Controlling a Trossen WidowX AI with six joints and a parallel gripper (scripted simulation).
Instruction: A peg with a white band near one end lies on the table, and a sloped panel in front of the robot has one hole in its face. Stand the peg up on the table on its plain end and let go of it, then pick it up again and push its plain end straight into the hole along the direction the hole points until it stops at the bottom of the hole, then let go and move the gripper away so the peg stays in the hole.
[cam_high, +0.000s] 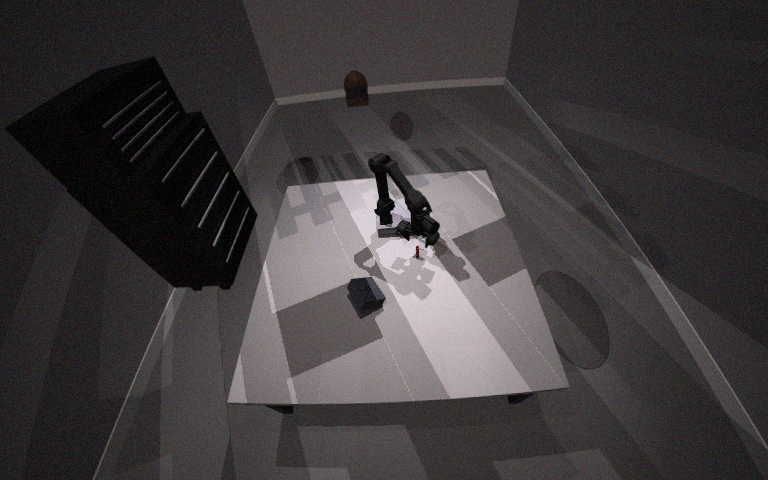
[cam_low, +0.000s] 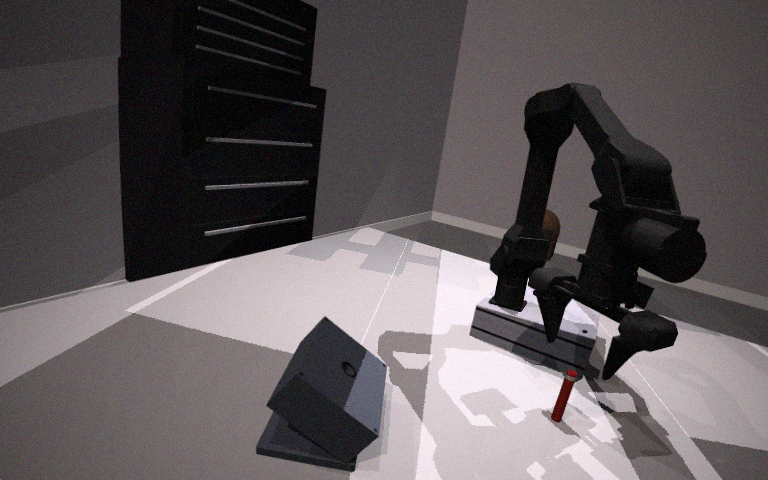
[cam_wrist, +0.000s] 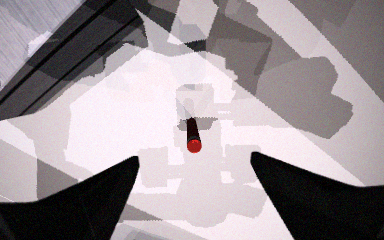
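The red peg lies 40 mm below my gripper tip. The rest, counted from my gripper tip: grey sloped panel (250 mm to the right, 210 mm ahead, 40 mm below).
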